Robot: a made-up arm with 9 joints. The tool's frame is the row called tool. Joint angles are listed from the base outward.
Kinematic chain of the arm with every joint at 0, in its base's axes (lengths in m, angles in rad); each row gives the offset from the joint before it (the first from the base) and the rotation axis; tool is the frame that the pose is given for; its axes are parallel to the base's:
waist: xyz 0 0 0.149 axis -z
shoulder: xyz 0 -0.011 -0.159 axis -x
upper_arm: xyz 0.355 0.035 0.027 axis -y
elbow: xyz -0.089 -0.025 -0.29 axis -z
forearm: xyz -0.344 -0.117 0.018 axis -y
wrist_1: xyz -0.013 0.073 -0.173 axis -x
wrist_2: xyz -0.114 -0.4 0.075 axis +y
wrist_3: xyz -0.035 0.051 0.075 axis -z
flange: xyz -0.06 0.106 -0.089 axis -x
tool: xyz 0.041 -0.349 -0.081
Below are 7 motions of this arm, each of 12 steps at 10 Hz.
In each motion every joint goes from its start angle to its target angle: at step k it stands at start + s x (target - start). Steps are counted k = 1, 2, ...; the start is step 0. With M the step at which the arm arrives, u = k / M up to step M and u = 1 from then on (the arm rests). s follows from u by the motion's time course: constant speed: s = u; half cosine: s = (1 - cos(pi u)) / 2; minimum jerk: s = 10 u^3 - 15 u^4 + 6 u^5.
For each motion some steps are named. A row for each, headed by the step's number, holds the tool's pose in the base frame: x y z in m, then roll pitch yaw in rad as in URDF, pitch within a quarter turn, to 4 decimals.
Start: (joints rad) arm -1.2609 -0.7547 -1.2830 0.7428 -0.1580 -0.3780 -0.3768 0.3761 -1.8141
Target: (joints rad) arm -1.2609 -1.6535 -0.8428 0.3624 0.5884 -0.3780 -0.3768 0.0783 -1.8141
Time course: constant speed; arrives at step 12
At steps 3, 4, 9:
3: -0.1286 -0.3971 0.1803 2.1735 1.1043 0.7895
4: -0.1380 -0.3901 0.1452 2.4531 1.0444 0.9965
9: -0.2344 -0.2930 0.0378 -3.0607 0.6160 1.2589

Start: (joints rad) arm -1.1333 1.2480 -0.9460 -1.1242 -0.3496 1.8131 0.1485 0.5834 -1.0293
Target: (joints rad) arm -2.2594 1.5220 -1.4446 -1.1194 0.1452 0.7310 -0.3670 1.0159 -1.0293
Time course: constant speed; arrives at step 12
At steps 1, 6, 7, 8, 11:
1: 0.1986 0.2595 0.5314 -1.1155 1.0530 1.4169
6: 0.2074 0.2336 0.5570 -0.7567 0.7081 1.6010
7: 0.2072 0.2186 0.5567 -0.6931 0.6232 1.6268
8: 0.2074 0.2011 0.5537 -0.6298 0.5341 1.6499
11: 0.2134 0.1382 0.5244 -0.4319 0.2489 1.7019

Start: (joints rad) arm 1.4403 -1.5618 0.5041 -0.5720 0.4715 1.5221 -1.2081 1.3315 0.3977
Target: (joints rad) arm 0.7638 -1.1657 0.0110 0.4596 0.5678 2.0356 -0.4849 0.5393 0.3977
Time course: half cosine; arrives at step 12
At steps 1, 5, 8, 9, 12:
1: 0.3890 0.0866 -0.5594 1.3144 0.0170 2.3643
5: 0.1791 0.4742 -0.2846 0.7382 -0.6456 2.8850
8: -0.0256 0.5498 0.1762 -0.6070 -0.9137 -2.0371
9: -0.0279 0.5231 0.2968 -0.9687 -0.8031 -1.6884
12: 0.0184 0.4755 0.4402 -1.3390 -0.5721 -1.3671

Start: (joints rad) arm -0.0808 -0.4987 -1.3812 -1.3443 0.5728 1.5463 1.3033 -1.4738 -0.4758
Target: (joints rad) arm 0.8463 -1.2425 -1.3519 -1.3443 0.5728 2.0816 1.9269 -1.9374 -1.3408
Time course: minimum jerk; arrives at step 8
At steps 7, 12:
7: -0.7333 -0.3121 -0.3847 2.3445 -0.4046 1.5657
12: -0.7399 -0.2973 -0.3838 2.3595 -0.4154 1.5480

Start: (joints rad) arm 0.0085 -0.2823 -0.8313 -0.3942 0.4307 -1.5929 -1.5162 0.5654 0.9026
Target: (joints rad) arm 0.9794 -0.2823 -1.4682 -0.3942 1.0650 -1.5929 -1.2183 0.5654 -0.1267
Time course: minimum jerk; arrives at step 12
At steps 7, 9, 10, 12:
7: -0.2898 0.4173 -0.1855 0.9903 1.2846 -2.0003
9: -0.0677 0.4040 -0.1147 1.3267 1.3242 -2.1521
10: -0.0108 0.3811 -0.0951 1.4246 1.3331 -2.1913
12: 0.0172 0.3661 -0.0849 1.4763 1.3374 -2.2112

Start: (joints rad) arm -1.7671 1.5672 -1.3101 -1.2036 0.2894 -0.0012 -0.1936 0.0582 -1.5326
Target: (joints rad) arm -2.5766 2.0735 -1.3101 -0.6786 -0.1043 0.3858 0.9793 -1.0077 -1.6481
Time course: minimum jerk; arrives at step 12
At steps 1, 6, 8, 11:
1: 0.2490 -0.3236 0.3485 0.7749 0.9428 1.3523
6: -0.0553 -0.4550 0.6497 -0.7239 0.9646 0.0832
8: -0.3063 -0.6189 0.5622 -0.7070 0.6679 -0.1544
11: -0.4249 -0.7309 0.3746 -0.4601 0.5808 -0.2154

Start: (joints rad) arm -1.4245 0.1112 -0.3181 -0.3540 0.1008 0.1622 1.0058 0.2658 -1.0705
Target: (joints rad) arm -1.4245 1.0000 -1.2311 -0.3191 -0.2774 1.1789 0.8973 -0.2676 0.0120
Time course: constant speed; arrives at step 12
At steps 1, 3, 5, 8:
1: 0.5994 -0.5417 -0.0148 -0.2089 1.0387 0.6542
3: 0.5583 -0.4651 0.3026 -0.9259 0.9553 0.2412
5: 0.4340 -0.3124 0.5528 -1.5122 0.7992 -0.0501
8: 0.1690 -0.0017 0.7209 -2.2083 0.5013 -0.3307

